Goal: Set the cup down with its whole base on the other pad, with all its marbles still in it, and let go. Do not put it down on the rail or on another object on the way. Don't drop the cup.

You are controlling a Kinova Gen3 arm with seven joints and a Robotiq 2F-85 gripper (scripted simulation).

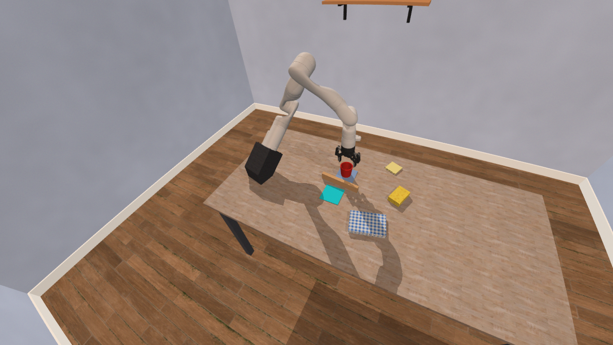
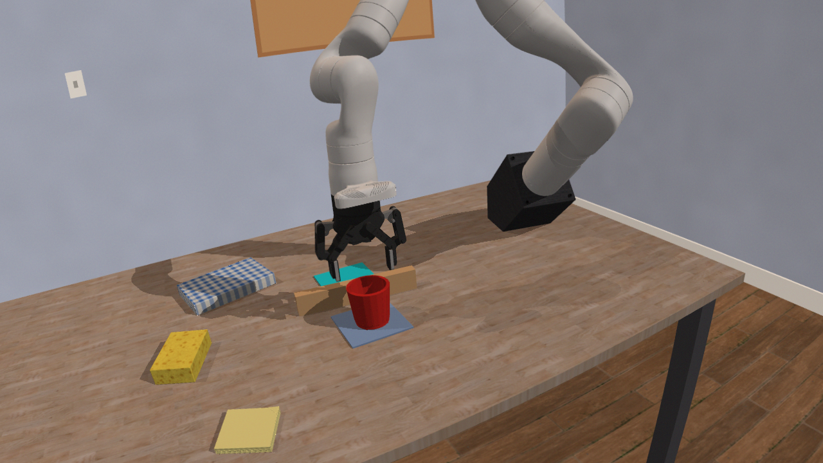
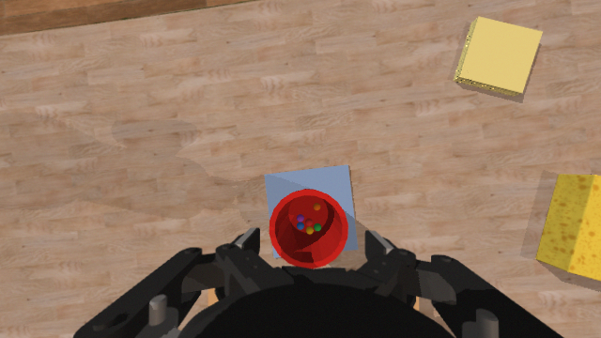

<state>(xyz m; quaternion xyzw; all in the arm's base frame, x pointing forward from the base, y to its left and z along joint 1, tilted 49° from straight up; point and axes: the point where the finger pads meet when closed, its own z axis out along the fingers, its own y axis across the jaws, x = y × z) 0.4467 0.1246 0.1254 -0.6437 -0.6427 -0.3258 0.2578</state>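
Right now my hand is 80 mm above the red cup. The rest, counted from my hand: teal pad: 10 mm ahead, 170 mm to the right, 110 mm below; wooden rail: 90 mm to the right, 90 mm below; grey-blue pad: 110 mm below.
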